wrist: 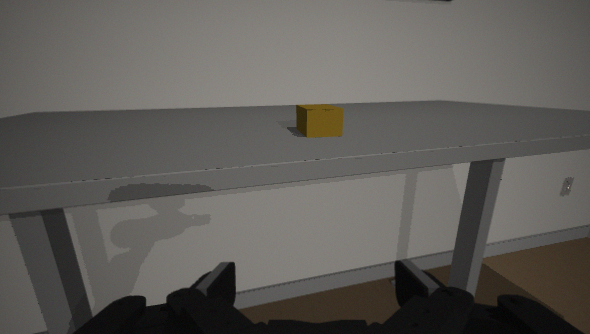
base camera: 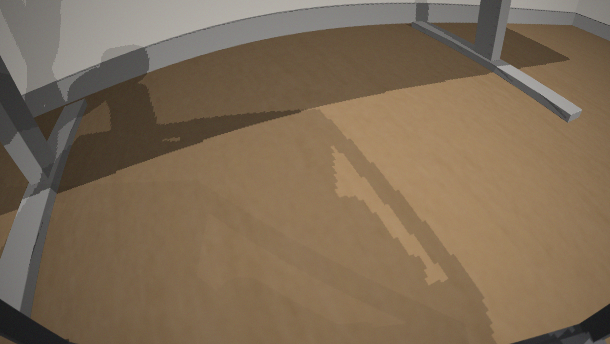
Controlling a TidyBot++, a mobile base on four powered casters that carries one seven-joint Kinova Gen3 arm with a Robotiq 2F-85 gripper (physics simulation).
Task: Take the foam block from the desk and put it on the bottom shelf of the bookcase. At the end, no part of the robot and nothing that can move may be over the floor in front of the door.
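Places are measured from the arm's base along level axes (x down, y left, z ahead), in centimetres.
Where they show: gripper, between the fingertips: [wrist: 314,279].
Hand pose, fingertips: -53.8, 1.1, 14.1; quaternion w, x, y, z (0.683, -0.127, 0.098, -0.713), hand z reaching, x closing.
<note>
After its pixels a point has its place, as x, y, z.
The yellow foam block [wrist: 321,122] @(-57.7, 0.6, 46.1) sits on the grey desk [wrist: 175,145] @(-55.3, 21.4, 38.6) in the wrist view, a little right of the middle and set back from the front edge. My gripper [wrist: 314,279] @(-53.8, 1.1, 14.1) is open, its two fingers wide apart with no object between them. It shows at the bottom of the wrist view, in front of the desk, with the block beyond it and higher in the picture. The bookcase and the door do not show in either view.
In the base camera view, the desk's left foot [base camera: 25,240] and right foot [base camera: 540,90] stand on the brown floor [base camera: 500,175] @(39.7, -32.2, 45.7). A wall with a grey baseboard [base camera: 240,31] @(34.8, 21.8, 110.5) runs behind. A wall outlet [wrist: 567,186] @(-0.6, -152.0, 176.6) is at the right.
</note>
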